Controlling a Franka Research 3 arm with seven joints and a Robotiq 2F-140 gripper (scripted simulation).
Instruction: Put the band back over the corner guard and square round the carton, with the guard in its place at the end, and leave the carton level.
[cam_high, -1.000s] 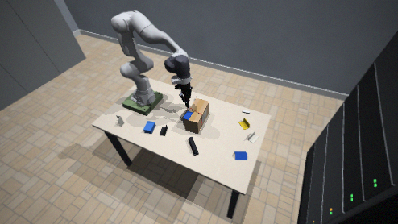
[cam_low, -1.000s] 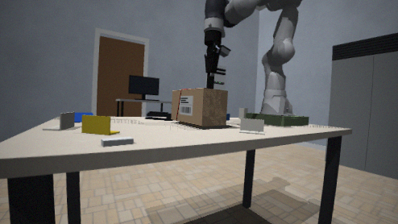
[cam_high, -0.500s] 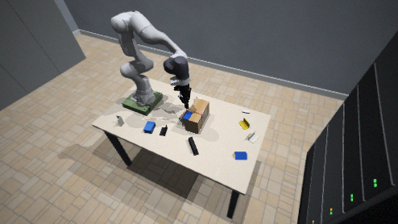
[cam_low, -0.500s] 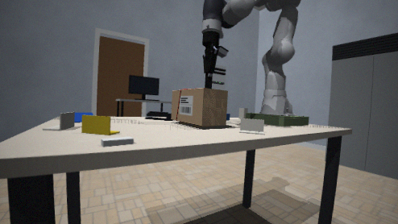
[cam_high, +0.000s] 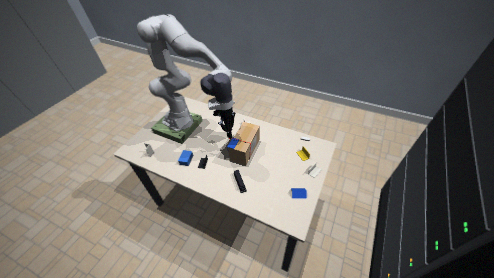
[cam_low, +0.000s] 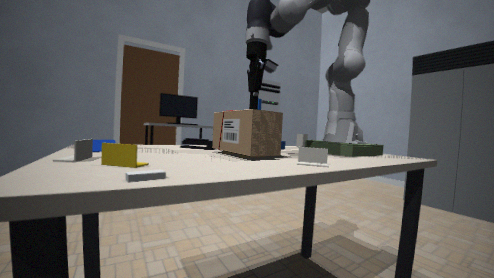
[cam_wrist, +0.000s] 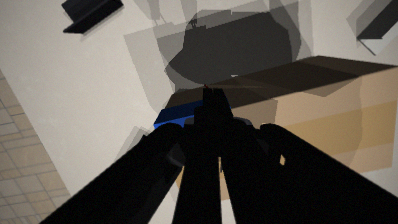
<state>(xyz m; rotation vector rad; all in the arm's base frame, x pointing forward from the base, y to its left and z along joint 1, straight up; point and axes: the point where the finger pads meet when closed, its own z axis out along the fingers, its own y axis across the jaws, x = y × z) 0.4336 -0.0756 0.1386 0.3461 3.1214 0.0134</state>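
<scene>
My gripper is now 70 mm short of the brown carton, 60 mm to the right of it and 110 mm above it. Round my hand: yellow angle piece 430 mm ahead, 180 mm to the left, 180 mm below; then white corner guard 520 mm ahead, 80 mm to the left, 180 mm below.
</scene>
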